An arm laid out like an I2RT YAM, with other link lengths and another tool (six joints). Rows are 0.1 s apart.
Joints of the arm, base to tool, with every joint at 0 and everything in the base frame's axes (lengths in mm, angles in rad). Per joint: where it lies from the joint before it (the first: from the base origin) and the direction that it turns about. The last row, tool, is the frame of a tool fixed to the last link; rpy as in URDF.
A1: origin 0 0 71.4 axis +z
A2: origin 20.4 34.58 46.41 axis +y
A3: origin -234.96 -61.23 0 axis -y
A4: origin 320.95 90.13 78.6 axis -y
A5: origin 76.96 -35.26 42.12 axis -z
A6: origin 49.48 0 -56.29 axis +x
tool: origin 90 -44 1 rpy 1.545 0.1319 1.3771
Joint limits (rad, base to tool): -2.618..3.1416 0..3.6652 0..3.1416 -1.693..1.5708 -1.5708..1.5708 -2.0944..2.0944
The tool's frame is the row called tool.
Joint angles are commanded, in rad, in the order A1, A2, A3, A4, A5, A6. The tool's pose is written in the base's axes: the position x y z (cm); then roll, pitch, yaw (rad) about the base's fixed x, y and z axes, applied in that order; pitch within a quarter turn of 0, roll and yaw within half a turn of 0. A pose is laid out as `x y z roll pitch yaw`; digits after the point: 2 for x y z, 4 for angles.
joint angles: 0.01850 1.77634 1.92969 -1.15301 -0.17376 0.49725
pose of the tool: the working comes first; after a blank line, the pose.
Where each joint sits with the arm in this pose, in the base's axes (m; each line is computed from the numbers above, not from the rounded line before):
A1: 0.0000 0.0000 0.0714
A2: 0.0198 0.0350 0.1178
A3: 0.0688 -0.0254 0.3478
A4: 0.3723 0.0704 0.4745
A5: 0.4500 0.0366 0.4326
A6: 0.4288 0.0447 0.3611
the tool: 0.4639 0.0224 0.2700

46.39 2.24 27.00 2.6636 -0.1645 1.2707
